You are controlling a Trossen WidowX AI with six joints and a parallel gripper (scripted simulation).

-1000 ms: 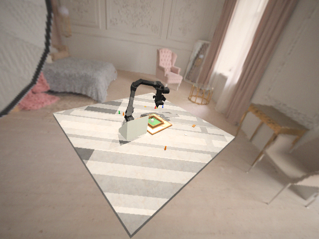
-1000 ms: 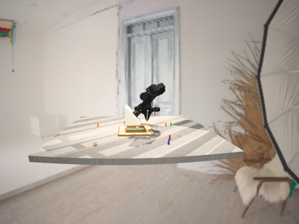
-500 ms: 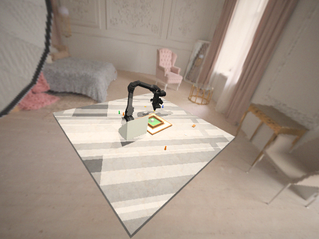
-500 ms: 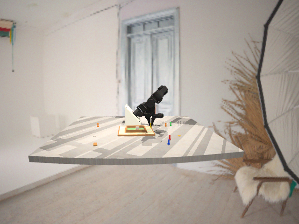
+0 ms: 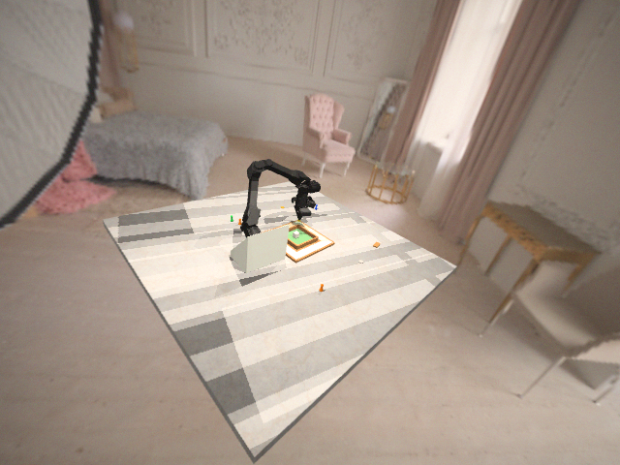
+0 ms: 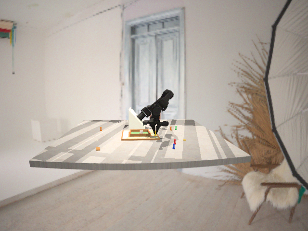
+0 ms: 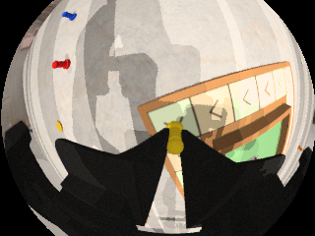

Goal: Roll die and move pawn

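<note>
Now: gripper tip 1 cm below the yellow pawn. Also, from my gripper tip: white die 12 cm behind, 9 cm to the right, 1 cm below; green dice tray 12 cm behind, 11 cm to the right, 3 cm below; red pawn 14 cm ahead, 11 cm to the left, 2 cm below.
</note>
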